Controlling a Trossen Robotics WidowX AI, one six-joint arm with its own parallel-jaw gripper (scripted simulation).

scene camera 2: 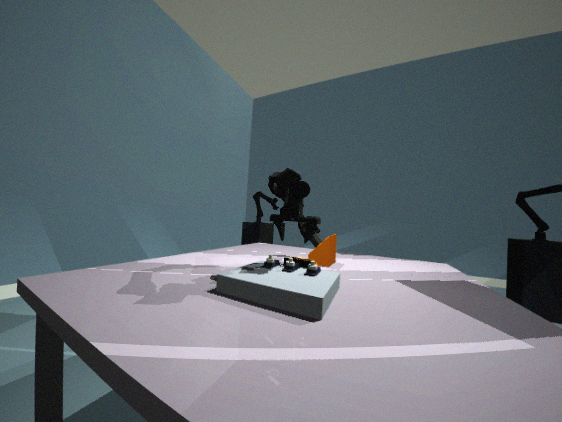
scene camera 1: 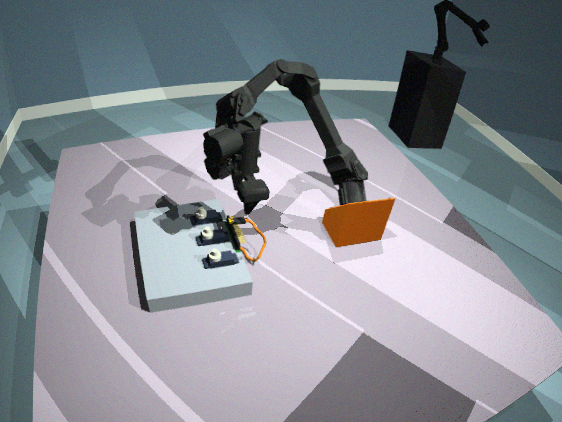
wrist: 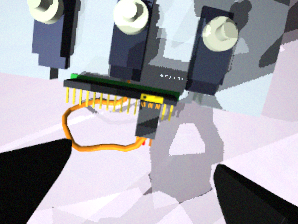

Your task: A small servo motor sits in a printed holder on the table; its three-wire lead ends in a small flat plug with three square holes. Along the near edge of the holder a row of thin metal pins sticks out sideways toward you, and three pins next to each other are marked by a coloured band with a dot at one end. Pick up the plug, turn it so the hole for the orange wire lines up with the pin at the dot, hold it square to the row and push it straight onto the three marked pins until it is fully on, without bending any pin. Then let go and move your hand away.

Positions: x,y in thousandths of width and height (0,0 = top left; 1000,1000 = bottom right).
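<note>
Gripper open, holding nothing: scene camera 2 shows my gripper (scene camera 2: 522,575), scene camera 1 shows the gripper (scene camera 1: 430,477), and the wrist view shows the gripper (wrist: 485,712).
</note>
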